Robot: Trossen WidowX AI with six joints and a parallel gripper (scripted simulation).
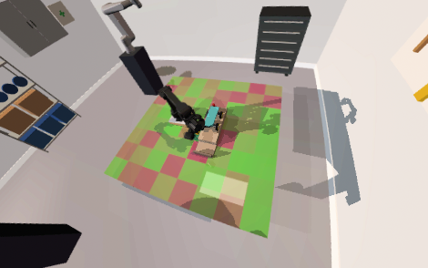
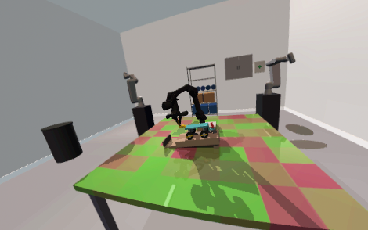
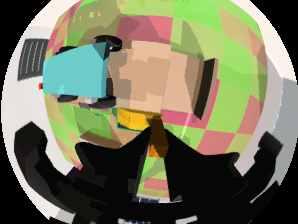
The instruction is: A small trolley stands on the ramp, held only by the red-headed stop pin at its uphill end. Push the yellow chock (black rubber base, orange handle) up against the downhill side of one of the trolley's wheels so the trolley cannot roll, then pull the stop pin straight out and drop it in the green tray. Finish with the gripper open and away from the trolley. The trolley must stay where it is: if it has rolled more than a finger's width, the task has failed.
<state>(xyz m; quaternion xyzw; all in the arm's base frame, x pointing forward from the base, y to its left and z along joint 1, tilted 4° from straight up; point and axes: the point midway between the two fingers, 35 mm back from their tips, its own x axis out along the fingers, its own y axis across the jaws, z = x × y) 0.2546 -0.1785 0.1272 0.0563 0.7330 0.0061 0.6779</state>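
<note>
Right now my gripper tip is 60 mm short of the red-headed stop pin, 280 mm to the right of it and 20 mm above it. The rest, counted from my gripper tip: green tray: 50 mm behind, 70 mm to the left, 150 mm below; then yellow chock: 20 mm to the left, 10 mm below; then trolley: 80 mm ahead, 160 mm to the left, 30 mm below.
</note>
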